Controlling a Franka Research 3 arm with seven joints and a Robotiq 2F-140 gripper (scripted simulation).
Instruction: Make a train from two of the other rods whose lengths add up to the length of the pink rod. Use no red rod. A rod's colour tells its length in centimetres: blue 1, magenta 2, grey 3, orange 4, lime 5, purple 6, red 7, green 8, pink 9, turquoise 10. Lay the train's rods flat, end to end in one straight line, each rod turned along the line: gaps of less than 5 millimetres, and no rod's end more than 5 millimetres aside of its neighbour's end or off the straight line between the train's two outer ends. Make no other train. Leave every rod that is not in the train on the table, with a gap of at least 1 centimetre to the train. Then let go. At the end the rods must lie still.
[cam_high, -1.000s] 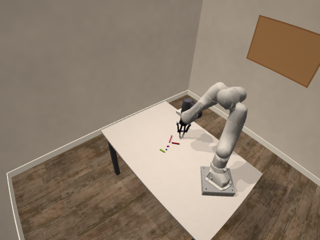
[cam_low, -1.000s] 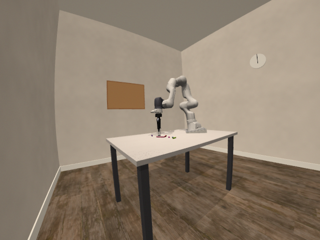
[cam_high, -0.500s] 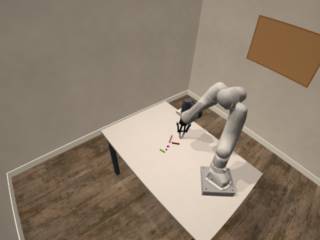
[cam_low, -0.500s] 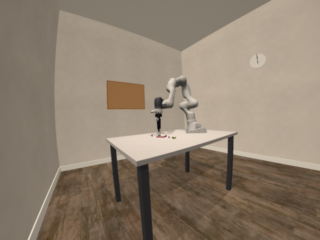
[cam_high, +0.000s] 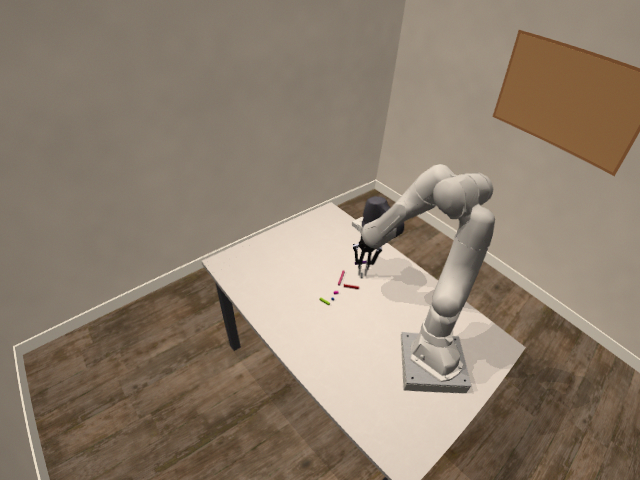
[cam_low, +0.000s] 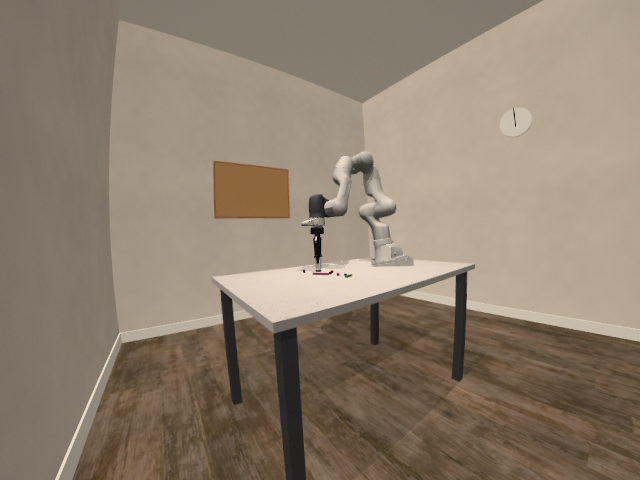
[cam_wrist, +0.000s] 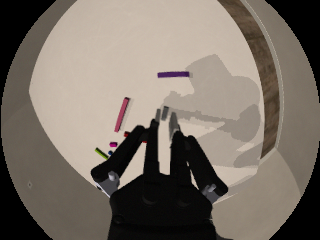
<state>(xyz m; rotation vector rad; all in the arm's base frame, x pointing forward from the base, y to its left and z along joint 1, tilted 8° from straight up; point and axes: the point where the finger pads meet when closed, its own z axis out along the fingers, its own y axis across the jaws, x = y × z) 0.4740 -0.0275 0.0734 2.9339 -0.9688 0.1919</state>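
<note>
My gripper is now 5 cm above the grey rod. From my hand the other things lie so: red rod: 3 cm behind, 8 cm to the left, 5 cm below; then pink rod: 4 cm ahead, 9 cm to the left, 5 cm below; then purple rod: 7 cm ahead, 5 cm to the right, 5 cm below.
</note>
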